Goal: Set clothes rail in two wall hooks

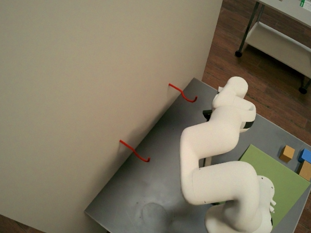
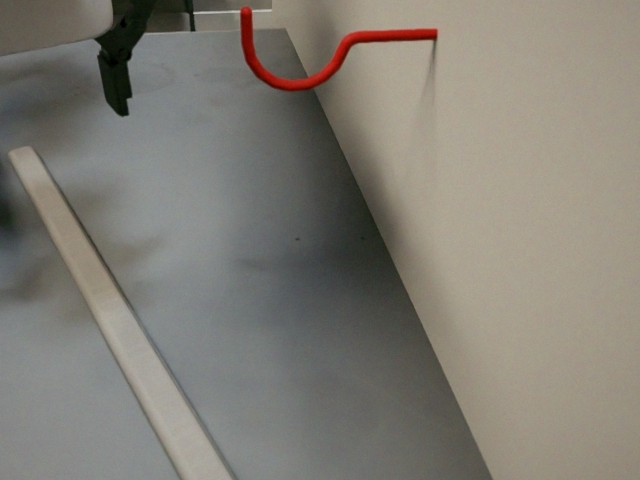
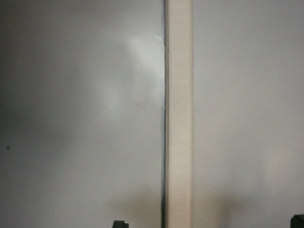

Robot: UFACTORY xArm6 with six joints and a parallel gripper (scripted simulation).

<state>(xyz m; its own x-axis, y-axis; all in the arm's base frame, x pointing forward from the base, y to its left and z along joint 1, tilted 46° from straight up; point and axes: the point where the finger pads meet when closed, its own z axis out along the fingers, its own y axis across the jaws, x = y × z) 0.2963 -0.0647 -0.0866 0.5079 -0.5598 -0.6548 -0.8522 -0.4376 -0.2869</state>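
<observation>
Right now my hand is 170 mm above the grey clothes rail. Round my hand: blue block: 430 mm behind, 270 mm to the right, 150 mm below; then beige wall: 270 mm ahead, 190 mm to the left, 250 mm above.
</observation>
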